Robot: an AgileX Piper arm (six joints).
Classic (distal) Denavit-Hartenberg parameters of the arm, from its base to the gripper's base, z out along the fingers. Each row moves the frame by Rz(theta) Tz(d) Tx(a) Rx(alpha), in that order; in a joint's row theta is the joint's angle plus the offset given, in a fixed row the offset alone. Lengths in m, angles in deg.
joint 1: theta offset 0; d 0.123; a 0; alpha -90
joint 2: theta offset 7.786; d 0; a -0.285; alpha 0
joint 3: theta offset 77.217; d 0; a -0.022; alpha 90
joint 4: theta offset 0; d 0.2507; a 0; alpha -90
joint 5: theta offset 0; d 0; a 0; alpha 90
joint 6: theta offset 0; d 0.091; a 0; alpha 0
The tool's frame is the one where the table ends.
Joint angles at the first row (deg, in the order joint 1, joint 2, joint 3, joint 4, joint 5, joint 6):
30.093, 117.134, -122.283, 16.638, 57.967, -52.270
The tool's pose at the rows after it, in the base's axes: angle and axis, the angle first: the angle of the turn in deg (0 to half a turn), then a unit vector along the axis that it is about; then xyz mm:
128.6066 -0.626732 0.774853 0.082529 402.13 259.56 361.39
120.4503 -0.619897 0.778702 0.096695 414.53 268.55 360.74
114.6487 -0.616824 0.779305 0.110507 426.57 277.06 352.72
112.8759 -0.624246 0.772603 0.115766 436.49 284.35 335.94
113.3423 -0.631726 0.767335 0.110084 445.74 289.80 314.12
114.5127 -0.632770 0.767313 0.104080 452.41 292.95 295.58
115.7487 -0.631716 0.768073 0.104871 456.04 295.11 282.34
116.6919 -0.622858 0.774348 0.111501 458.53 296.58 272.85
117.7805 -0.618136 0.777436 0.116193 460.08 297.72 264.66
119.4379 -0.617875 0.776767 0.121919 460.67 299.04 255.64
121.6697 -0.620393 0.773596 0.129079 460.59 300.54 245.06
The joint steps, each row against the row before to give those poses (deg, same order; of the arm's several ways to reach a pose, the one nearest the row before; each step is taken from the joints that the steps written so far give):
0.000, 0.748, 0.003, 2.489, -7.667, -1.115
0.001, 1.606, -0.003, 5.026, -9.157, -3.310
-0.002, 2.229, 0.001, 6.331, -7.107, -5.316
0.001, 2.569, -0.001, 5.205, -3.262, -5.866
0.001, 2.697, -0.001, 2.257, -1.647, -3.733
-0.001, 2.100, 0.002, 0.237, -0.880, -1.084
0.001, 1.427, 0.001, 0.231, -0.108, -0.346
-0.001, 1.027, -0.002, 0.245, -0.136, 0.815
0.000, 0.833, -0.001, 0.000, 0.247, 0.583
0.000, 0.840, 0.003, 0.000, 0.967, 0.215
-0.001, 0.946, -0.004, 0.000, 1.567, 0.001

